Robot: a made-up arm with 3 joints. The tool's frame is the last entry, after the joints.
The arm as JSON. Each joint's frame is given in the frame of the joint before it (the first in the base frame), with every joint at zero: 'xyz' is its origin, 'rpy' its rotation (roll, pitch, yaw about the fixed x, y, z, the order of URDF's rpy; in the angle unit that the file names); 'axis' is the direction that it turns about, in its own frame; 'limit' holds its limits. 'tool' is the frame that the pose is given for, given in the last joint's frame.
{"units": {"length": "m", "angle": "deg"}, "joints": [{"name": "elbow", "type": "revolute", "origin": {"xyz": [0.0, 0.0, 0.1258], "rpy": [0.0, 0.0, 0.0]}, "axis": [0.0, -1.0, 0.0], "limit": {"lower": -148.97, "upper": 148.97}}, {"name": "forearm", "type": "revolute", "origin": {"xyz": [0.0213, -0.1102, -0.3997], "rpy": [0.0, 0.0, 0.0]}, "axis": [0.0, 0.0, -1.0], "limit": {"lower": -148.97, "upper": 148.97}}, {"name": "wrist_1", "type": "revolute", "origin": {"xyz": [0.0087, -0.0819, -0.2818], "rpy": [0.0, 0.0, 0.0]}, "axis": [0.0, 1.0, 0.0], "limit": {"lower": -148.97, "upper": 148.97}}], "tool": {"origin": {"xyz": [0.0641, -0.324, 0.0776], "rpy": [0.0, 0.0, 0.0]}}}
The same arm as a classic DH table. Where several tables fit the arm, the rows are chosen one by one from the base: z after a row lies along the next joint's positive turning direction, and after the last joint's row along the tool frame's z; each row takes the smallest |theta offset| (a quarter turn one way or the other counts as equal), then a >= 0, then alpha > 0; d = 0 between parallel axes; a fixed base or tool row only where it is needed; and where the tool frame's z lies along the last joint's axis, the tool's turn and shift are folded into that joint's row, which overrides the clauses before.
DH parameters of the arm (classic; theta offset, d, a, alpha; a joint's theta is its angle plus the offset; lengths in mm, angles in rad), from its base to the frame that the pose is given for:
base (fixed): 0 125.8 0 1.5708
elbow: 0 110.2 21.3 1.5708
forearm: 0 681.5 8.7 1.5708
wrist_1: 0 -405.9 64.1 1.5708
tool (fixed): 0 77.6 0 0
Joint limits (rad, base to tool): -2.6..2.6 -2.6..2.6 -2.6..2.6

